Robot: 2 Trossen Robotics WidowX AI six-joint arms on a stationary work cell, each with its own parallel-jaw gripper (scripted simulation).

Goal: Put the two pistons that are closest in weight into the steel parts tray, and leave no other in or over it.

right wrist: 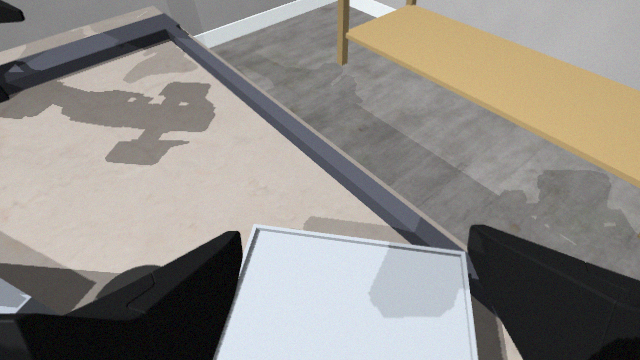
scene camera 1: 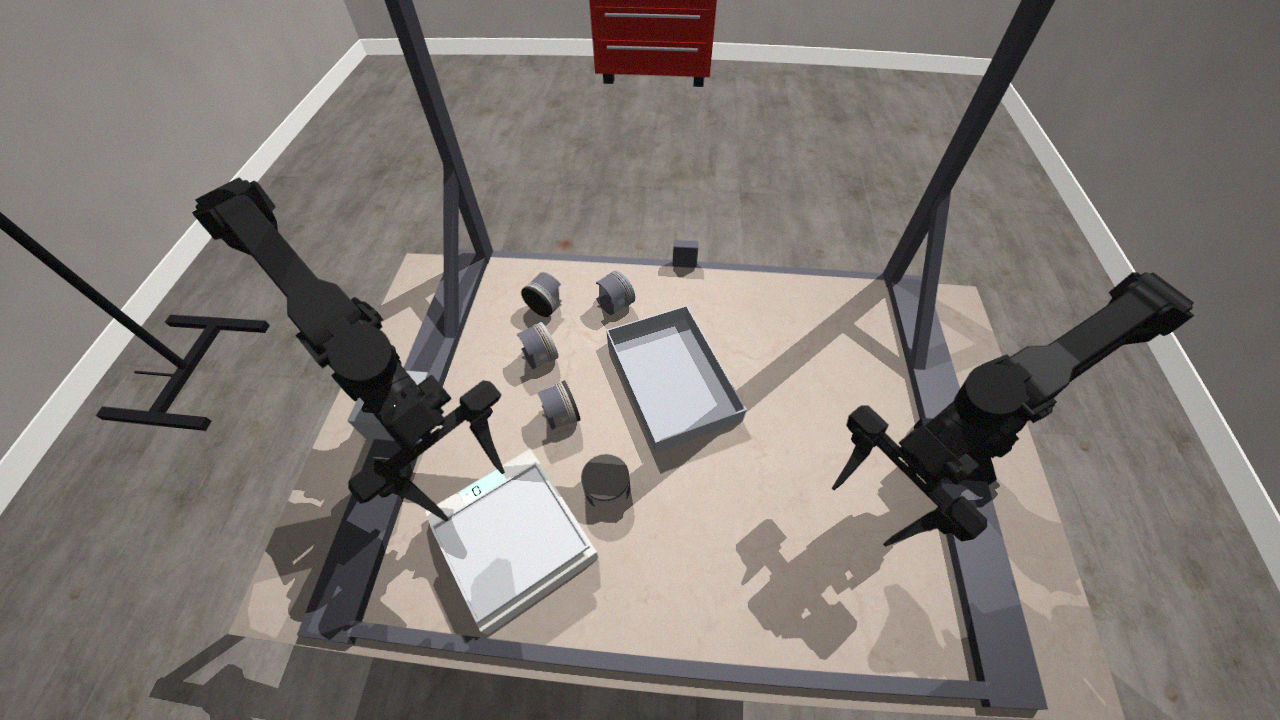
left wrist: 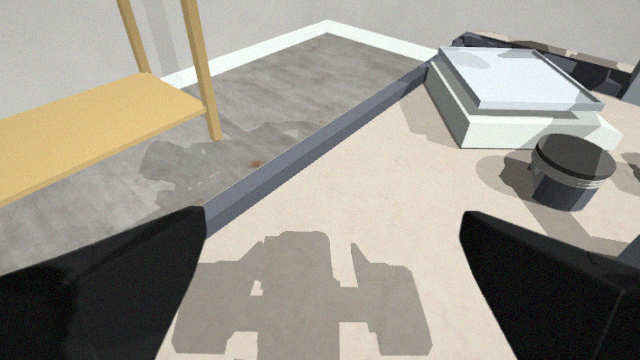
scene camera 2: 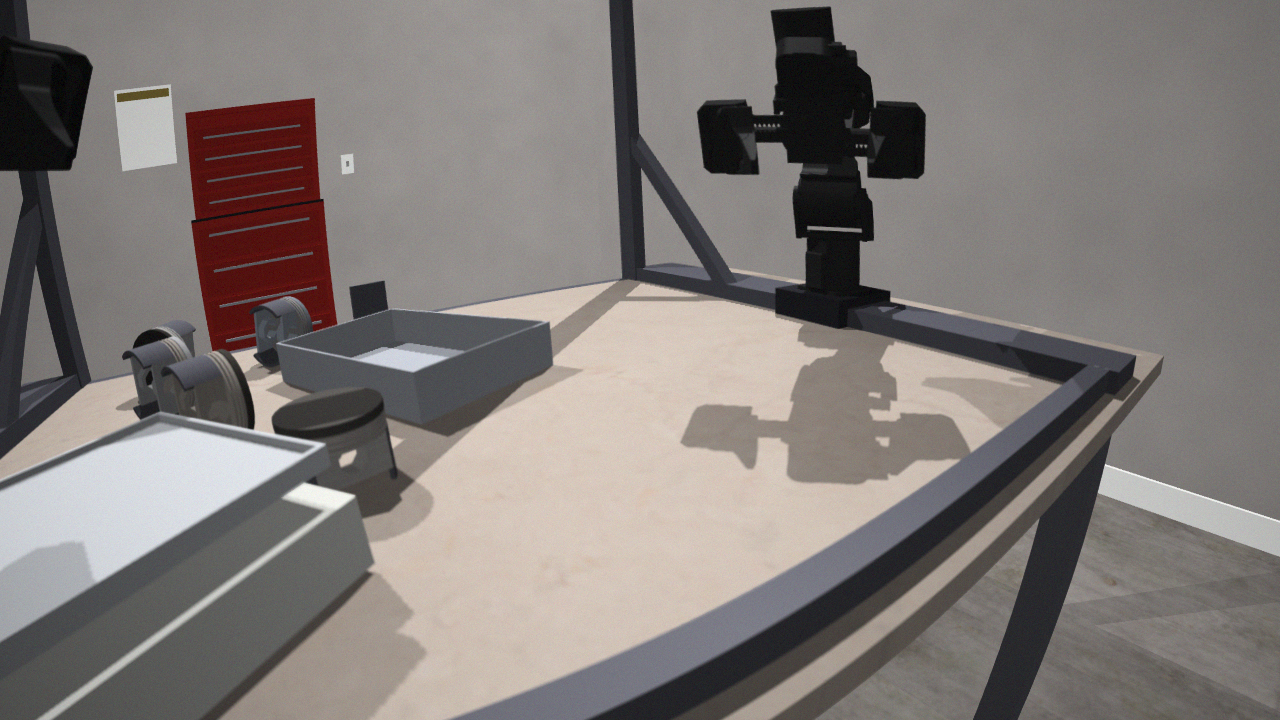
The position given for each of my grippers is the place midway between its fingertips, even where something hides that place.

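There's a steel parts tray point(scene camera 2: 507, 350), and you'd find the tray in scene camera 1 point(scene camera 1: 681, 392) too. A scale point(scene camera 2: 190, 637) is there as well; I also see it in scene camera 1 point(scene camera 1: 484, 484) and in the left wrist view point(left wrist: 473, 128). As for the grippers, my right gripper point(scene camera 1: 476, 496) is in sight, and so is my left gripper point(scene camera 2: 812, 169), which I can also see in scene camera 1 point(scene camera 1: 857, 516) and in the left wrist view point(left wrist: 334, 222).
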